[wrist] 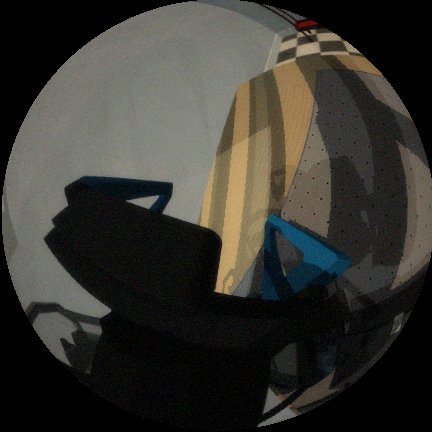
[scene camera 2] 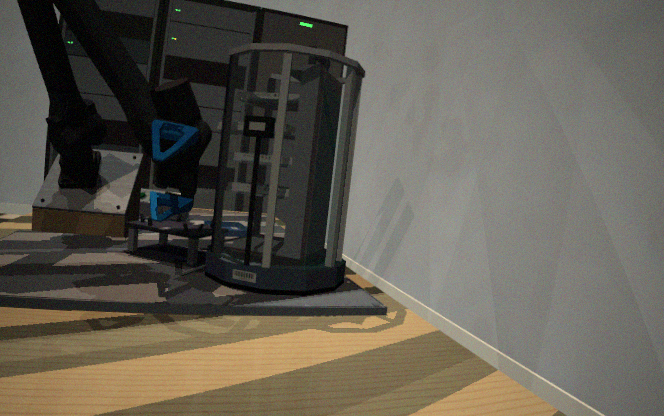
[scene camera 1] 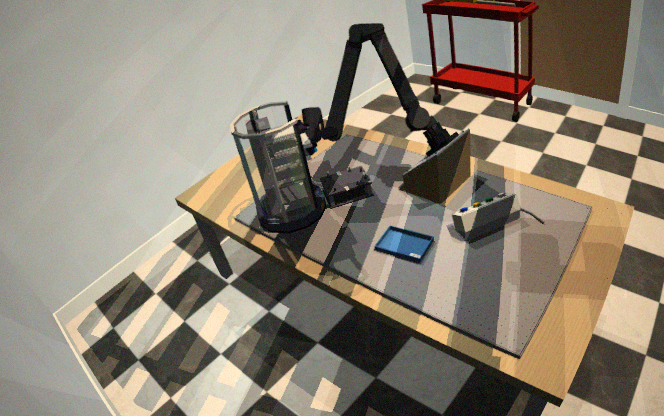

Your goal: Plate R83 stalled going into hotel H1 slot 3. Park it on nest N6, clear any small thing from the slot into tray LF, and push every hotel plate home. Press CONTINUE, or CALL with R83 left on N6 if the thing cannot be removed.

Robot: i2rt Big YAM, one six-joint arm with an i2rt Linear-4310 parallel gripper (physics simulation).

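Places are measured from the arm's base along level axes (x ahead, y left, z up), in metres.
Pixels of known places: gripper, between the fingertips: (wrist: pixel 220 203) (scene camera 2: pixel 156 191); arm's base, origin of its link: (scene camera 2: pixel 80 171) (scene camera 1: pixel 443 145).
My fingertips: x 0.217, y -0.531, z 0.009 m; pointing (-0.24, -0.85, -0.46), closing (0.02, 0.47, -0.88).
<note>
For each thing: its top centre in the pictures, then the offset to it from my fingertips.
- blue tray, centre of its top: (scene camera 2: pixel 227 225) (scene camera 1: pixel 404 241) dx +0.167, dy +0.593, dz -0.127 m
- pale button box, centre of its top: (scene camera 1: pixel 487 201) (scene camera 2: pixel 153 190) dx -0.053, dy +0.776, dz -0.061 m
The hotel, a glass-sided tower (scene camera 1: pixel 290 223) (scene camera 2: pixel 275 274), stands at one end of the board, with several pale plates or shelves (scene camera 1: pixel 285 152) (scene camera 2: pixel 265 96) stacked inside. Which is R83, and whether a small thing lies in slot 3, I cannot tell. A low dark stand with pegs (scene camera 1: pixel 347 181) (scene camera 2: pixel 172 226), the likely nest, is beside the hotel; no plate shows plainly on it. A blue tray (scene camera 1: pixel 404 245) lies on the board; its label is unreadable. My gripper (scene camera 2: pixel 175 171) (wrist: pixel 220 203) is open and empty, above the stand and beside the hotel. In scene camera 1 the hotel partly hides it.
A pale button box (scene camera 1: pixel 485 216) with coloured buttons and a cable stands beyond the tray. The arm's slanted base plate (scene camera 1: pixel 440 167) (scene camera 2: pixel 95 182) rises from the table. Dark cabinets (scene camera 2: pixel 305 40) stand behind. A red cart (scene camera 1: pixel 480 80) is on the floor beyond the table.
</note>
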